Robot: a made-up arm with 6 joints.
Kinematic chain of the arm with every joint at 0, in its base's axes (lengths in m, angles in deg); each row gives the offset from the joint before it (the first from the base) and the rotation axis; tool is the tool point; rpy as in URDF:
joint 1: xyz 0 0 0.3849 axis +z
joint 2: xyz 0 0 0 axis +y
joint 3: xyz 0.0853 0 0.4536 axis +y
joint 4: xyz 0.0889 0 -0.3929 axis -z
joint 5: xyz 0 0 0 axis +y
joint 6: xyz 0.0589 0 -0.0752 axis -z
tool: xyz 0 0 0 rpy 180 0 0
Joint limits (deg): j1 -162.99..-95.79 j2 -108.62..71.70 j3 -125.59..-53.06 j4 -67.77..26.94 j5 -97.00..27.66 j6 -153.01..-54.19
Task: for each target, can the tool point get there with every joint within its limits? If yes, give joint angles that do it. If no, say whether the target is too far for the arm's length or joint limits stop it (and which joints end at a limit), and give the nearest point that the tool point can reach.
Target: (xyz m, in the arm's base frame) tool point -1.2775 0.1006 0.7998
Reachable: no: too far | nearest point -0.8395 -0.2219 0.6869 | short by 0.556 m
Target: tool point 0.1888 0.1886 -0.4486
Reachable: no: joint limits stop it (at a limit: joint 1, joint 2, joint 3, joint 4, joint 5) | nearest point -0.0237 -0.3919 -0.0455 | short by 0.738 m
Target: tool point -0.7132 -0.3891 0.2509
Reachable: yes | joints -153.13 56.88 -94.76 -44.87 16.53 -82.08
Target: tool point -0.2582 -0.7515 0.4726
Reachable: yes | joints -108.08 38.50 -86.85 14.60 7.49 -116.86
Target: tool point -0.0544 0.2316 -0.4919
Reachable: no: joint limits stop it (at a limit: joint 1, joint 2, joint 3, joint 4, joint 5) | nearest point -0.3854 -0.1097 -0.0483 | short by 0.650 m
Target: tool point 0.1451 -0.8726 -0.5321
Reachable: no: too far | nearest point -0.0329 -0.6423 -0.0105 | short by 0.597 m
